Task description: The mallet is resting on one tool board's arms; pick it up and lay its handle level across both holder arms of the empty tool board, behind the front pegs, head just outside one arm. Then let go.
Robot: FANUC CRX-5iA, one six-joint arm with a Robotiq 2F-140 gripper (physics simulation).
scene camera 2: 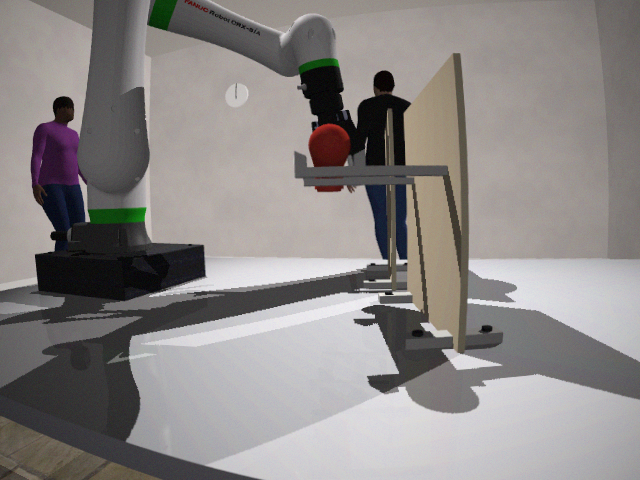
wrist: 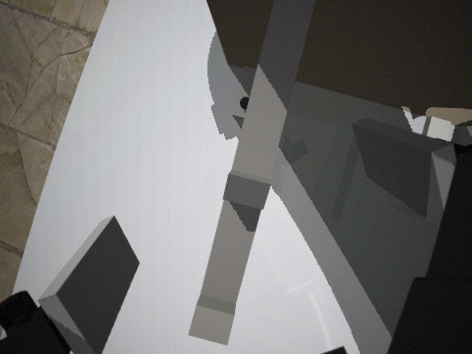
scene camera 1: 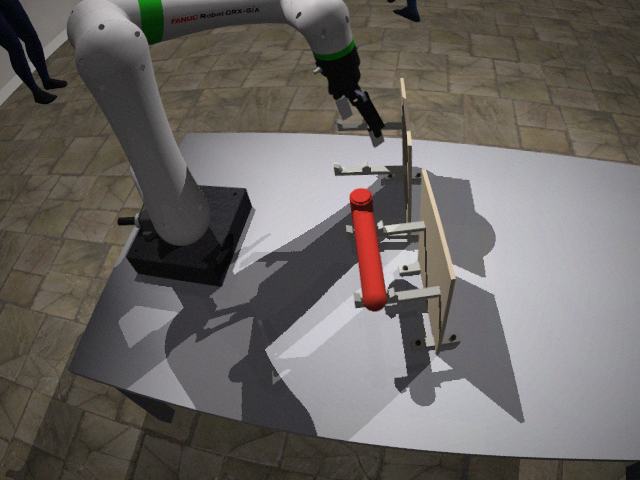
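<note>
The red mallet point(scene camera 1: 368, 253) point(scene camera 2: 328, 144) rests across both arms of the near tool board point(scene camera 1: 436, 258) point(scene camera 2: 434, 129), its capped head at the far end and rounded handle end toward scene camera 1. The empty tool board point(scene camera 1: 404, 111) point(scene camera 2: 390, 155) point(wrist: 375, 45) stands behind; its near arm point(scene camera 1: 385, 169) and far arm point(scene camera 1: 351, 124) carry pegs. My gripper point(scene camera 1: 360, 124) point(wrist: 240, 196) is open and empty over the empty board's arm area, tilted. In the wrist view one arm runs between the fingers, apart from them. In scene camera 2 the mallet partly hides the fingers.
The grey table point(scene camera 1: 558, 310) point(scene camera 2: 516, 439) carries both boards and the robot's black base point(scene camera 1: 178, 271) point(scene camera 2: 160, 268). The near board's panel edge stands close to the empty board. A person in black point(scene camera 2: 385, 129) and a person in purple point(scene camera 2: 55, 155) stand behind.
</note>
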